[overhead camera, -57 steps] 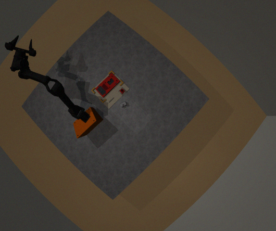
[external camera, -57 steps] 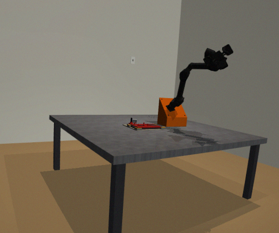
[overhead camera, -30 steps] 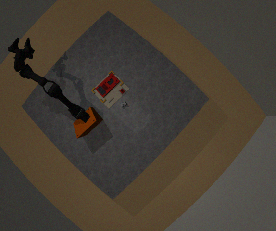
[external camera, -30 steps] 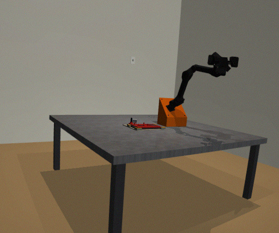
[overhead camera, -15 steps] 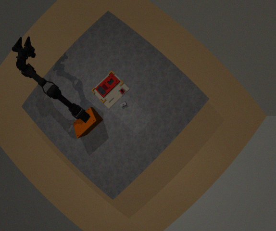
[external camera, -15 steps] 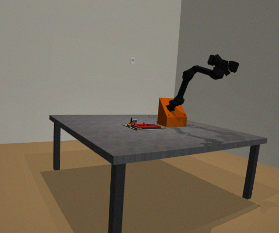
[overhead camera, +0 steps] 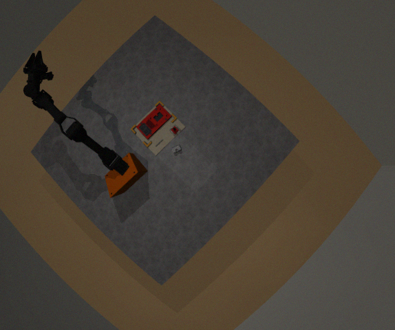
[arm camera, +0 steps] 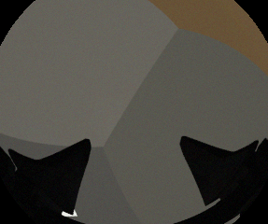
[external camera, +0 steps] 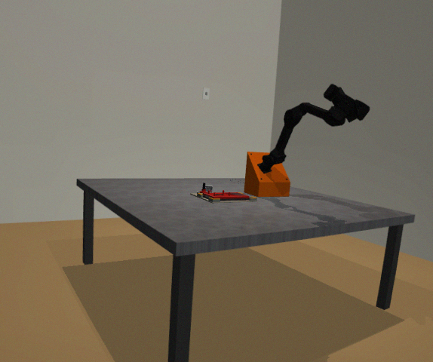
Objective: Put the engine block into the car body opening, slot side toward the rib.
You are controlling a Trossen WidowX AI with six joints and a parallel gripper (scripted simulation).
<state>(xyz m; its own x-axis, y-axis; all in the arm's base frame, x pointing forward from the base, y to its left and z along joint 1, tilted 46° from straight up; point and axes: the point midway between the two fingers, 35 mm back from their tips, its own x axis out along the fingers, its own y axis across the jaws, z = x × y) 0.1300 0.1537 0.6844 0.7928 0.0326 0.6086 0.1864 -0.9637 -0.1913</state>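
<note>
The grey engine block lies 76 cm to the right of my gripper tip, 48 cm below it and 2 cm ahead of it.
</note>
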